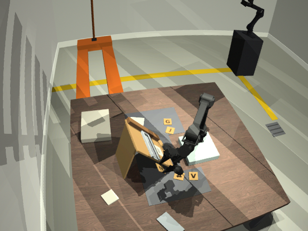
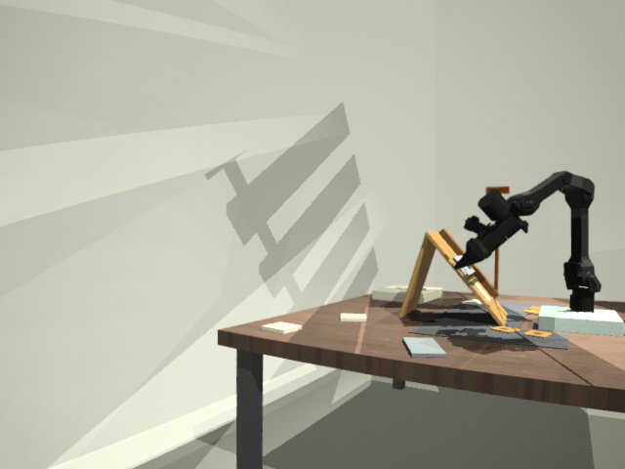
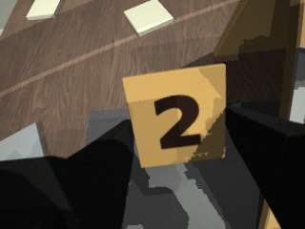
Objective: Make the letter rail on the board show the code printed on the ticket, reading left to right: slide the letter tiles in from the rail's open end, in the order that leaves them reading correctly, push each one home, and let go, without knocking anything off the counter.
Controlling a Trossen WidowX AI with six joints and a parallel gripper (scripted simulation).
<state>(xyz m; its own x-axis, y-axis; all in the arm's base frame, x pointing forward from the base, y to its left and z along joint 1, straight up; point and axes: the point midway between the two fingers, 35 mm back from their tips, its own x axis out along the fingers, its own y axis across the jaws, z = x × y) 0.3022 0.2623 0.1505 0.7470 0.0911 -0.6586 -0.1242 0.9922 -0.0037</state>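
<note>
Right now my gripper tip is 18 cm to the left of the white ticket, 8 cm above it and 3 cm past it. Round my gripper tip: white card 52 cm to the right, 16 cm below, 4 cm ahead; grey-blue pad 28 cm to the left, 16 cm below; grey mat 24 cm to the right, 17 cm below, 13 cm behind.
</note>
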